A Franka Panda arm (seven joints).
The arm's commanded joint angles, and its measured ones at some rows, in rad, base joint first. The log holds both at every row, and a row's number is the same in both.
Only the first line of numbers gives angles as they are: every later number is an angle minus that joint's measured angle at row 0.
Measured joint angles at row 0: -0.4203, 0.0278, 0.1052, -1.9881, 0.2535, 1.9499, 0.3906
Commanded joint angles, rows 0 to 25: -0.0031, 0.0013, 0.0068, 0.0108, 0.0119, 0.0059, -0.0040; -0.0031, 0.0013, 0.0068, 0.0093, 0.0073, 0.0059, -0.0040; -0.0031, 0.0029, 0.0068, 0.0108, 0.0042, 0.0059, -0.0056; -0.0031, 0.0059, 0.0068, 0.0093, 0.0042, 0.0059, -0.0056; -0.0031, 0.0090, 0.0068, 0.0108, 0.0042, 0.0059, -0.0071; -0.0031, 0.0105, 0.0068, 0.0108, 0.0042, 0.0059, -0.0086; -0.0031, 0.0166, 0.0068, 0.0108, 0.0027, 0.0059, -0.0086; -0.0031, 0.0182, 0.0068, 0.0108, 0.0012, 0.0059, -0.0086; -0.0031, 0.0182, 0.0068, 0.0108, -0.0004, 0.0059, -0.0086; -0.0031, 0.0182, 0.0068, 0.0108, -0.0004, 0.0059, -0.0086; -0.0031, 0.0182, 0.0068, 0.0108, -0.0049, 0.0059, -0.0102; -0.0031, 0.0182, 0.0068, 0.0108, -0.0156, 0.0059, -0.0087; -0.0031, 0.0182, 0.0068, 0.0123, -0.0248, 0.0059, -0.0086; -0.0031, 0.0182, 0.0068, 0.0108, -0.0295, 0.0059, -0.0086; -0.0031, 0.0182, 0.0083, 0.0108, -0.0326, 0.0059, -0.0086; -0.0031, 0.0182, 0.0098, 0.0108, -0.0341, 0.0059, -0.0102; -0.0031, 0.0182, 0.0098, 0.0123, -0.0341, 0.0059, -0.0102; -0.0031, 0.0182, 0.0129, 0.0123, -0.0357, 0.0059, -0.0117; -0.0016, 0.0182, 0.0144, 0.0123, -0.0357, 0.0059, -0.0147; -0.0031, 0.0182, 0.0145, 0.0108, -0.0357, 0.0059, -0.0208; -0.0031, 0.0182, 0.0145, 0.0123, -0.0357, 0.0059, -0.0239; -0.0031, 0.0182, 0.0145, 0.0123, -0.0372, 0.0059, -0.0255; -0.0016, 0.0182, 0.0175, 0.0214, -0.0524, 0.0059, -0.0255; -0.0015, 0.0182, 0.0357, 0.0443, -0.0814, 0.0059, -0.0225; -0.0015, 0.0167, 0.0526, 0.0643, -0.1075, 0.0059, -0.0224; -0.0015, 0.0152, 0.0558, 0.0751, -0.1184, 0.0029, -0.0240
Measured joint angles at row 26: 0.0004, 0.0156, 0.0185, 0.0214, -0.0613, 0.0025, -0.0198
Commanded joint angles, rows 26 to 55: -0.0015, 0.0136, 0.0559, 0.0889, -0.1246, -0.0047, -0.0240; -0.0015, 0.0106, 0.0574, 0.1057, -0.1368, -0.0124, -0.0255; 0.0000, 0.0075, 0.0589, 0.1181, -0.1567, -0.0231, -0.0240; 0.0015, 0.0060, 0.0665, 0.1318, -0.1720, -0.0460, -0.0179; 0.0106, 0.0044, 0.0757, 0.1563, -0.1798, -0.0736, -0.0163; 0.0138, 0.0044, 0.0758, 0.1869, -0.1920, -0.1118, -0.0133; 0.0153, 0.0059, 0.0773, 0.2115, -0.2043, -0.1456, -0.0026; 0.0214, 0.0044, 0.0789, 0.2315, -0.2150, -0.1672, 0.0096; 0.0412, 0.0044, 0.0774, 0.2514, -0.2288, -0.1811, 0.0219; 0.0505, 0.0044, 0.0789, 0.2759, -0.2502, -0.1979, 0.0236; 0.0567, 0.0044, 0.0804, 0.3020, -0.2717, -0.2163, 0.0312; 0.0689, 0.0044, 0.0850, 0.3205, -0.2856, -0.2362, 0.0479; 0.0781, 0.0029, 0.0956, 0.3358, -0.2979, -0.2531, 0.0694; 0.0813, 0.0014, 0.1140, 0.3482, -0.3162, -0.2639, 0.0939; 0.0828, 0.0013, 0.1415, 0.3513, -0.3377, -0.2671, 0.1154; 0.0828, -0.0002, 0.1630, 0.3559, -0.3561, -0.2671, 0.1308; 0.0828, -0.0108, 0.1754, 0.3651, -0.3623, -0.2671, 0.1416; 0.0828, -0.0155, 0.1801, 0.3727, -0.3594, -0.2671, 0.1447; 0.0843, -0.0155, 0.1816, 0.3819, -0.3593, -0.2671, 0.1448; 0.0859, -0.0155, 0.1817, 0.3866, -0.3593, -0.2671, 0.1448; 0.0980, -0.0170, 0.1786, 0.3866, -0.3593, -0.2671, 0.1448; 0.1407, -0.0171, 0.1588, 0.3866, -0.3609, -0.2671, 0.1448; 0.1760, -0.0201, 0.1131, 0.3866, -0.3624, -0.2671, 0.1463; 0.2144, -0.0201, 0.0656, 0.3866, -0.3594, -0.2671, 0.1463; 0.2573, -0.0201, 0.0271, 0.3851, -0.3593, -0.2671, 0.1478; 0.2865, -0.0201, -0.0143, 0.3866, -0.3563, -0.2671, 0.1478; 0.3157, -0.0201, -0.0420, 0.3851, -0.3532, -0.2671, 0.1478; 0.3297, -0.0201, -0.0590, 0.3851, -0.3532, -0.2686, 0.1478; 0.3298, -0.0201, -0.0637, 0.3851, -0.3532, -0.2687, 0.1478; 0.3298, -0.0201, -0.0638, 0.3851, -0.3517, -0.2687, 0.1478
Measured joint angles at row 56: 0.2996, -0.0169, -0.0356, 0.3747, -0.3412, -0.2418, 0.1340
